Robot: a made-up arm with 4 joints. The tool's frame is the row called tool.
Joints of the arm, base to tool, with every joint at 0 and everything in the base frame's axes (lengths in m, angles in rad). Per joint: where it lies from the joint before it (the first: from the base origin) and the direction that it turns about. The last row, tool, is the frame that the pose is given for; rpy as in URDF.
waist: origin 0.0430 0.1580 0.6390 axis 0 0 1
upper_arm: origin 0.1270 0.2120 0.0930 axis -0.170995 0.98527 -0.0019
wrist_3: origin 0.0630 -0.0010 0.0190 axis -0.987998 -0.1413 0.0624
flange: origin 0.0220 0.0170 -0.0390 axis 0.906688 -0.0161 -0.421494
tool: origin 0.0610 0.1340 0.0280 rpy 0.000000 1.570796 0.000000
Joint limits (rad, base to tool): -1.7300..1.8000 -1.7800..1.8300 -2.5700..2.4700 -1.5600..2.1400
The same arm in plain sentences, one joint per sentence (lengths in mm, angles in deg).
The arm has four revolute joints in a row. What follows holds with every joint at zero, and every direction is one of the base frame's. The first joint lies 43 mm along +x and 158 mm along +y and 639 mm along +z from the base frame's origin and turns about +z, from -99.12 to 103.13 deg. The second joint lies 127 mm along +x and 212 mm along +y and 93 mm along +z from the first joint and turns about the direction (-0.170995, 0.98527, -0.0019), from -101.99 to 104.85 deg. The third joint lies 63 mm along +x and 1 mm along -y and 19 mm along +z from the second joint and turns about the direction (-0.987998, -0.1413, 0.0624), from -147.25 to 141.52 deg. The fourth joint lies 22 mm along +x and 17 mm along +y and 39 mm along -z from the third joint and turns about the direction (0.906688, -0.0161, -0.421494), from -89.38 to 122.61 deg. The tool frame, which is the frame that the pose is given for, lies 61 mm along +x and 134 mm along +y and 28 mm along +z from the fourth joint; its axes are the base frame's turned by roll 0, pitch 90 and yaw 0 deg (as in URDF: about the fixed x, then y, then z).
